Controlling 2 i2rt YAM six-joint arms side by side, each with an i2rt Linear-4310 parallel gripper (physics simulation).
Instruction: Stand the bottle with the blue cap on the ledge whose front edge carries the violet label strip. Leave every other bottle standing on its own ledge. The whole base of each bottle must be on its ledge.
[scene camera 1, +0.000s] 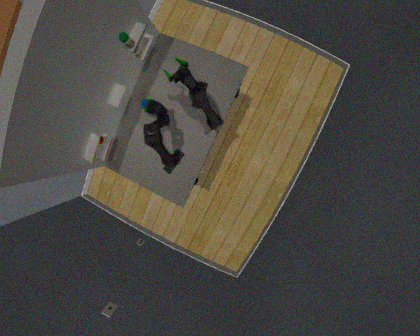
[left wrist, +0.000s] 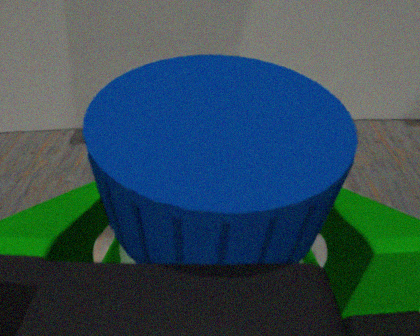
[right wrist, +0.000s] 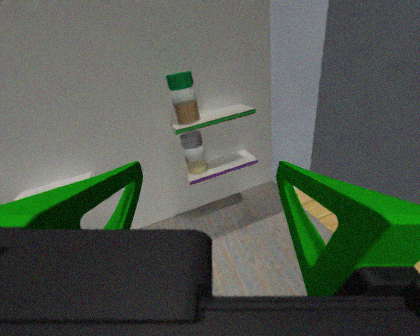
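Where they show: right gripper, fingertip midpoint: (scene camera 1: 169, 64) (right wrist: 209, 169); left arm's base, origin of the base link: (scene camera 1: 173, 161).
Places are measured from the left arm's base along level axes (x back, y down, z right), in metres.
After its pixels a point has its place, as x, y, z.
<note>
The bottle with the blue cap (scene camera 1: 144, 103) {-0.397, -0.146, 0.232} (left wrist: 220, 135) {-0.389, -0.146, 0.236} is in my left gripper (scene camera 1: 147, 105) {-0.441, -0.091, 0.220}, which is shut on it; the cap hides most of the bottle in the left wrist view. It is held over the table, away from the wall ledges. The violet-strip ledge (right wrist: 225, 172) {-0.619, -0.152, 0.567} is the lower of two ledges in the right wrist view. A grey-capped bottle (right wrist: 194, 152) {-0.624, -0.226, 0.498} stands at its left end, with bare ledge to the right. My right gripper (scene camera 1: 170, 65) {-0.302, -0.358, 0.529} (right wrist: 209, 169) {-0.302, -0.358, 0.529} is open and empty, in front of these ledges and apart from them.
A green-capped bottle (scene camera 1: 125, 38) {-0.621, -0.403, 0.501} (right wrist: 184, 97) {-0.618, -0.359, 0.505} stands on the green-strip ledge (scene camera 1: 137, 31) {-0.667, -0.300, 0.594} (right wrist: 225, 116) {-0.625, -0.300, 0.587} above the violet one. A white ledge (scene camera 1: 117, 95) {-0.562, -0.230, 0.171} is at mid-wall. A red-capped bottle (scene camera 1: 101, 140) {-0.463, -0.259, -0.146} is by the ledges at lower left, near another white ledge (scene camera 1: 92, 147) {-0.472, -0.300, -0.213}.
</note>
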